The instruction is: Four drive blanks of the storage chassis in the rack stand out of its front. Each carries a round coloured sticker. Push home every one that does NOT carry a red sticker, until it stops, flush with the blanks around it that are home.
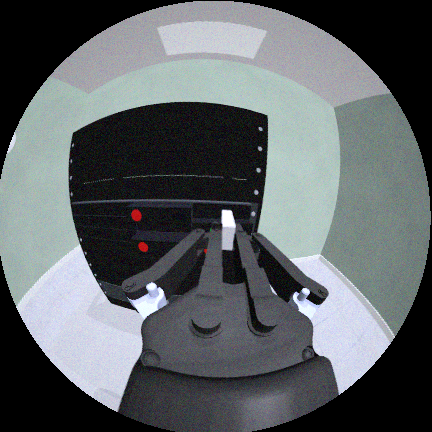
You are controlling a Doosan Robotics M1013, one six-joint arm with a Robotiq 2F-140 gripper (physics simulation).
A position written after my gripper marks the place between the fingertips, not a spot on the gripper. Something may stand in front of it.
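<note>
A black rack (124,225) is visible, as is my gripper (225,218).
</note>
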